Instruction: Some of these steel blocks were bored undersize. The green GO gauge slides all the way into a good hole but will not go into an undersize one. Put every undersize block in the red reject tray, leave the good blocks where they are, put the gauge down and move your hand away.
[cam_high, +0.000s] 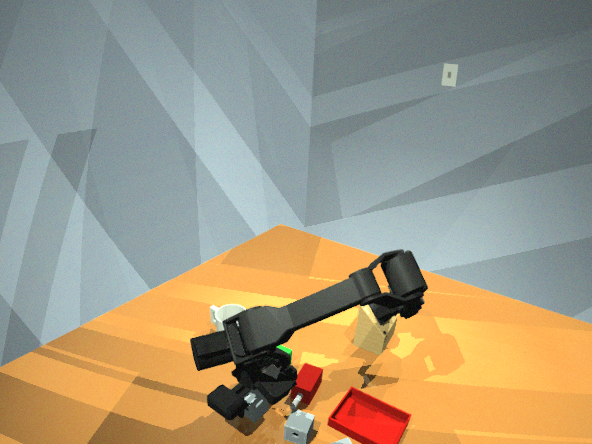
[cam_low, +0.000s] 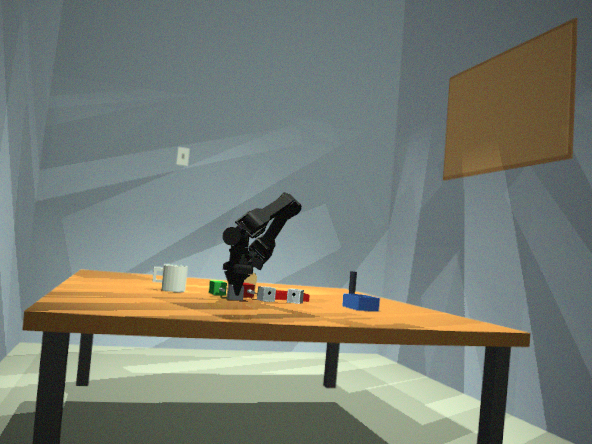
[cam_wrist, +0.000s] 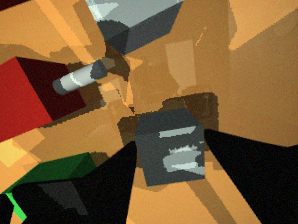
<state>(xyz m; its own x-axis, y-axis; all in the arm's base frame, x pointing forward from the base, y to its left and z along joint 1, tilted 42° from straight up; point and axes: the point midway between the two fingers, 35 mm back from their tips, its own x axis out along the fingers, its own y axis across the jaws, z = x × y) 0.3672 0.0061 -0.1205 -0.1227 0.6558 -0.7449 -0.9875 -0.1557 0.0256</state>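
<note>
My gripper tip is 13 cm past the red reject tray, 20 cm to the right of it and 1 cm above it. From my gripper tip the other things lie so: green GO gauge: 10 cm behind, 4 cm to the right, 1 cm above; then red-handled gauge: 9 cm behind, 5 cm to the left, 1 cm above; then steel block: 2 cm behind, 11 cm to the left, 1 cm above.
</note>
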